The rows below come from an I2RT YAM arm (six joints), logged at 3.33 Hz.
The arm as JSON. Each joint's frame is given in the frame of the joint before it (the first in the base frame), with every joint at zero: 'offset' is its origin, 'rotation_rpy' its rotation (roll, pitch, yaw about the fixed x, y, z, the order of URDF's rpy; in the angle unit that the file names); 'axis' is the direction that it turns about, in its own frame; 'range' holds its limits. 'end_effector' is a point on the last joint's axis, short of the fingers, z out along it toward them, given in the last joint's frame.
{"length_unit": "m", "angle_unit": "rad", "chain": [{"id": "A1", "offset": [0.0, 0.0, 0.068], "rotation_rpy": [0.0, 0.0, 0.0], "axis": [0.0, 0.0, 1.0], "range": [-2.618, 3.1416]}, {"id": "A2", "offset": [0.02, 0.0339, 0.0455], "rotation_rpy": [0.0, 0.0, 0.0], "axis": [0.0, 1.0, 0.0], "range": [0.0, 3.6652]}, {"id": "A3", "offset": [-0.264, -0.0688, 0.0], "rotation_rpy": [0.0, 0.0, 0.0], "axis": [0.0, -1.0, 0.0], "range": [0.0, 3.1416]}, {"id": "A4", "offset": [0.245, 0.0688, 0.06], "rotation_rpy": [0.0, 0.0, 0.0], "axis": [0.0, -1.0, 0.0], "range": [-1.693, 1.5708]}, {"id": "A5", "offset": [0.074, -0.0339, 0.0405], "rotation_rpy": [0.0, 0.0, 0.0], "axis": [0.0, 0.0, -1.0], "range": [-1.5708, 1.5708]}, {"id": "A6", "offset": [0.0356, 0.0, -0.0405], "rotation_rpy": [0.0, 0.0, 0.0], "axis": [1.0, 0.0, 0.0], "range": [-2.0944, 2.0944]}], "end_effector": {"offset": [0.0, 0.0, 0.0], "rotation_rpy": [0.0, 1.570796, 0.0]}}
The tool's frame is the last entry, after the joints.
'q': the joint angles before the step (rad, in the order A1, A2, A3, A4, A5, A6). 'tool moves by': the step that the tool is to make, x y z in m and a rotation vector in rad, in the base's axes. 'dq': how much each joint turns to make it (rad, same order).
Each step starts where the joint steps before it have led.
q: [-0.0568 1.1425 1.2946 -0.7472 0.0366 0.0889]
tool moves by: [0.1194 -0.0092 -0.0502 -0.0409 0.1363 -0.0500]
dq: [0.0002 0.4370 0.1791 0.1246 0.0694 -0.0075]
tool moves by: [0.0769 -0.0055 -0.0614 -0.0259 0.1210 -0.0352]
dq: [0.0014 0.3254 0.1753 0.0303 0.0489 0.0029]
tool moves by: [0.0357 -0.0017 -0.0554 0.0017 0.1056 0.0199]
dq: [-0.0001 0.1937 0.0861 0.0048 -0.0092 -0.0184]
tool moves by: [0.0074 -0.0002 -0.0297 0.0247 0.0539 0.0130]
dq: [-0.0015 0.0671 -0.0003 0.0122 -0.0260 0.0001]
